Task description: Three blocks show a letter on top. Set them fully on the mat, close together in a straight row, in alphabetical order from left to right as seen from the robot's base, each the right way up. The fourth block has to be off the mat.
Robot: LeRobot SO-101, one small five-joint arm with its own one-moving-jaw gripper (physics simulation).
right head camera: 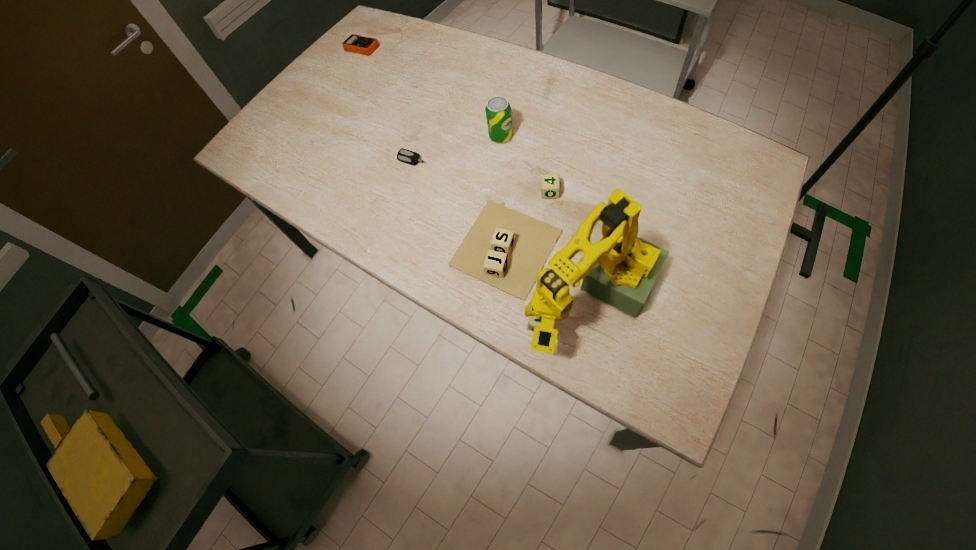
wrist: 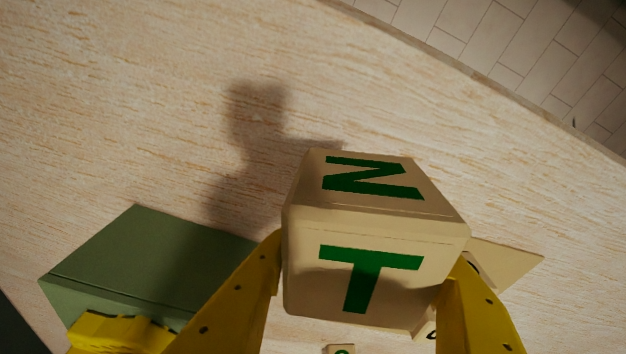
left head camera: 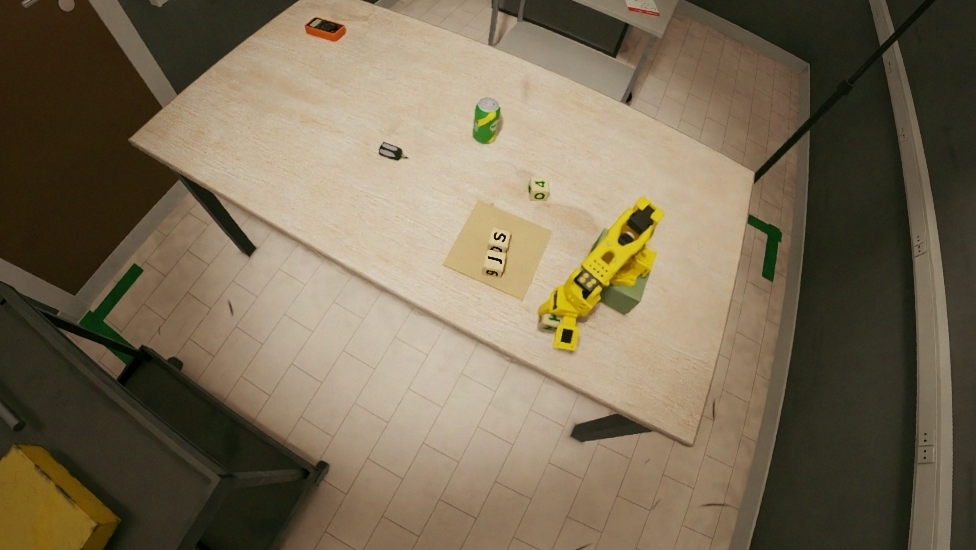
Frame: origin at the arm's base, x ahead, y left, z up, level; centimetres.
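Seen in the pictures: hand, tool point: (wrist: 290, 241); arm's base, link origin: (right head camera: 617, 258).
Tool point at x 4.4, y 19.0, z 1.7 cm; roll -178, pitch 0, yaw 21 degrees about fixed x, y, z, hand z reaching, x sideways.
Offsets run from my tool point to a thing's top centre.
My gripper (left head camera: 551, 323) (right head camera: 536, 324) (wrist: 367, 250) is shut on a cream block {dx +2.1, dy +0.9, dz +1.8 cm} (wrist: 370, 300) with a green T facing the wrist camera and a green N on the adjoining face. It holds the block above the table, its shadow apart from it, off the mat {dx +19.9, dy -12.3, dz -9.8 cm} (left head camera: 464, 252) (right head camera: 471, 252) (wrist: 515, 260). On the mat, the S block {dx +20.4, dy -12.2, dz -5.4 cm} (left head camera: 499, 237) (right head camera: 503, 237) and the J block {dx +18.6, dy -6.6, dz -5.4 cm} (left head camera: 494, 260) (right head camera: 494, 260) stand close together in a row, black letters up; from the base J is left of S. The fourth block {dx +19.2, dy -31.4, dz -5.8 cm} (left head camera: 538, 189) (right head camera: 550, 185) shows a green 4 on top and stands off the mat.
The arm's green base block (left head camera: 621, 300) (right head camera: 624, 295) stands right of the mat. A green can {dx +40.2, dy -40.8, dz +2.0 cm} (left head camera: 486, 122) (right head camera: 499, 121), a small black and grey object {dx +56.5, dy -21.4, dz -6.8 cm} (left head camera: 390, 150) (right head camera: 408, 157) and an orange meter {dx +110.0, dy -54.2, dz -6.8 cm} (left head camera: 325, 29) (right head camera: 360, 45) lie farther off. The table edge runs near the gripper.
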